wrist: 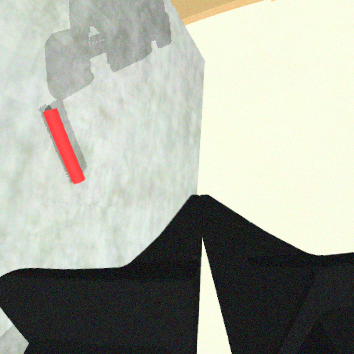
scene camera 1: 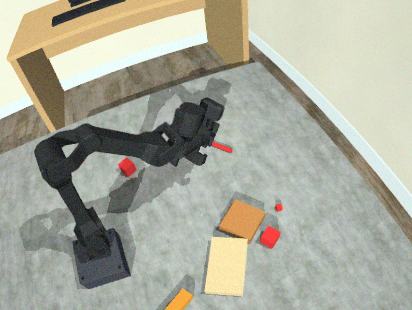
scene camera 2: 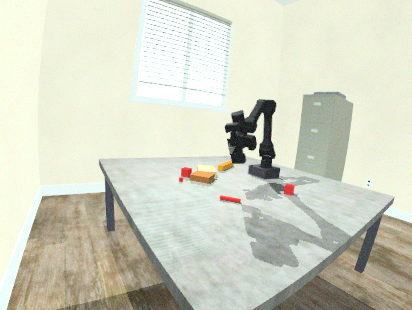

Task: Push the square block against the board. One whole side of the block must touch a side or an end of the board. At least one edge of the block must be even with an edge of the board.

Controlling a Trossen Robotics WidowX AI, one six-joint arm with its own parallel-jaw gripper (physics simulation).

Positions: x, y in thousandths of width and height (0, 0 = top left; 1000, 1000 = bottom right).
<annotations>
my gripper: wrist 561, 572; scene camera 1 530, 402; scene camera 2 559, 498
</annotations>
